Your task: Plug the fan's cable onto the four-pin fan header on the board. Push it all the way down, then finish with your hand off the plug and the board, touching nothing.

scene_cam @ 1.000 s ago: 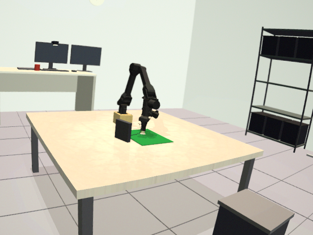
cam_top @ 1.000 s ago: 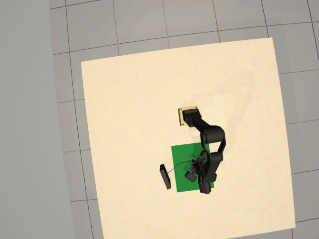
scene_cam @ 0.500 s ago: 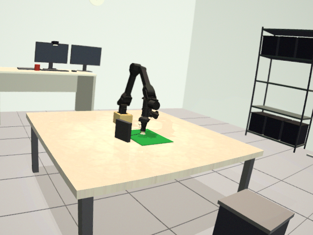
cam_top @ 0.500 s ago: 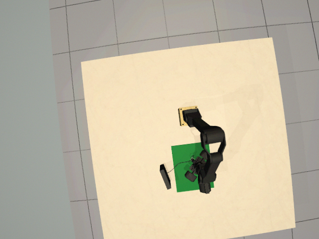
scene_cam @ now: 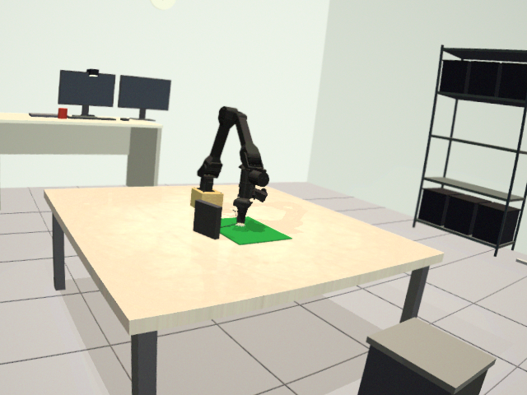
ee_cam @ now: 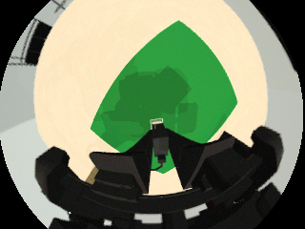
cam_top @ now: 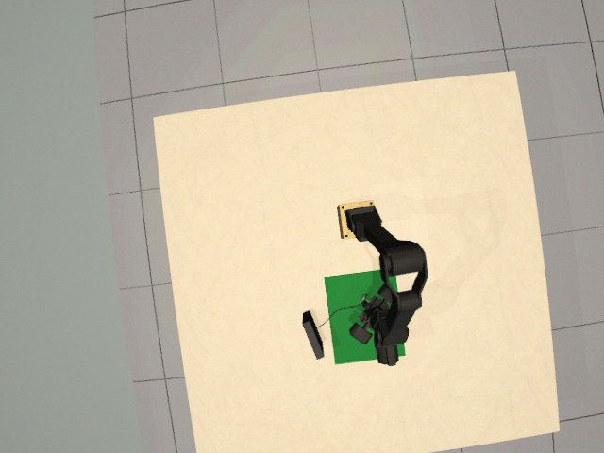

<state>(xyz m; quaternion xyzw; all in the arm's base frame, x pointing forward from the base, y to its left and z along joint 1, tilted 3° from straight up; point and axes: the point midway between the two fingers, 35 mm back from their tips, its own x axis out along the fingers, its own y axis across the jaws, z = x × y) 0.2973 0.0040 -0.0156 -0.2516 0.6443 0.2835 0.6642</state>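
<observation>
Right now my gripper tip is 10 mm to the left of the dark plug, 10 mm below it and 10 mm past it. Round my gripper tip: green board (40 mm below, 40 mm ahead, 20 mm to the right); black fan (190 mm to the right, 40 mm ahead, 30 mm above); four-pin header (30 mm below, 10 mm behind).
</observation>
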